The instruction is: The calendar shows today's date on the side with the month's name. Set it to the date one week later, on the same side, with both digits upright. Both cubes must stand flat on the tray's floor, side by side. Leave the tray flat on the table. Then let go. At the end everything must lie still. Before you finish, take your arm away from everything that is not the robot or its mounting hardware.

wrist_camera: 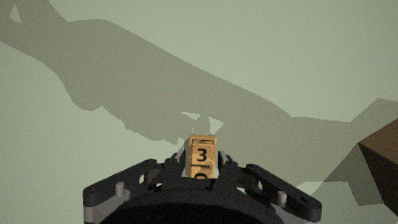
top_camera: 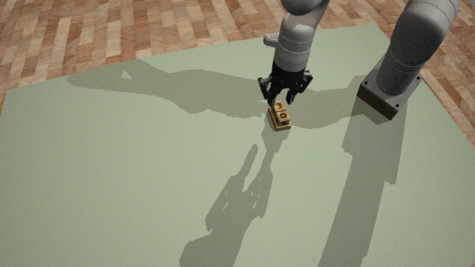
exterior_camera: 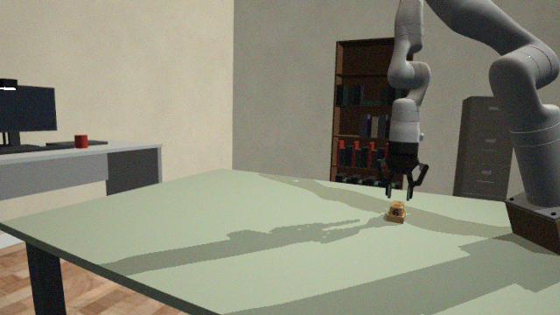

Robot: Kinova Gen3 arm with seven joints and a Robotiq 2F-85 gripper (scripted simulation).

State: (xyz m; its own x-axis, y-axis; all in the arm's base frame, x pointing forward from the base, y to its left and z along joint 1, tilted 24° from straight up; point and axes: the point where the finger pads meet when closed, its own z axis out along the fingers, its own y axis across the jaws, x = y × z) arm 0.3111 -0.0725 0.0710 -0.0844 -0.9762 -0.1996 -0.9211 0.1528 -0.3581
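Now: hand 4 cm above the cube. The rest, counted from my hand: wooden tray 6 cm below, 2 cm to the left.
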